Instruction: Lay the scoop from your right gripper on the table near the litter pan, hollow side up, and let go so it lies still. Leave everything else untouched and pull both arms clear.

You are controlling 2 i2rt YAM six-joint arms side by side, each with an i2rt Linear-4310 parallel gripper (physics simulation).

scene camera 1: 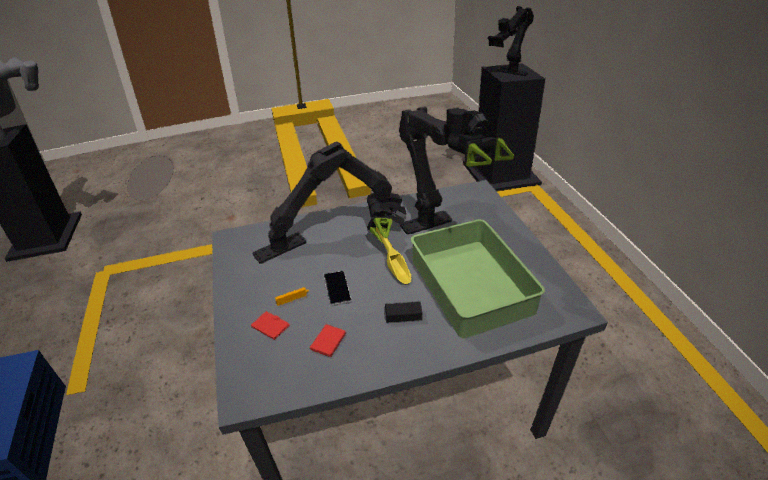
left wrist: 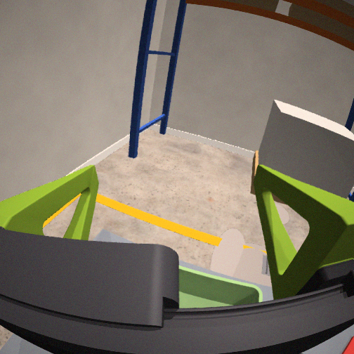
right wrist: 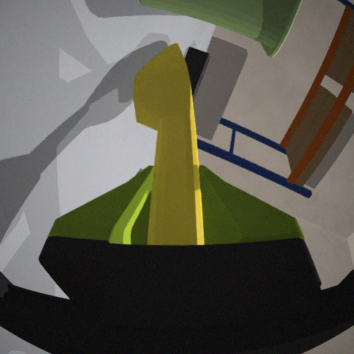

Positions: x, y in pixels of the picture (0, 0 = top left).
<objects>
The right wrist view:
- right gripper: 175, 174
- yellow scoop: 162, 98
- black block: 196, 60
</objects>
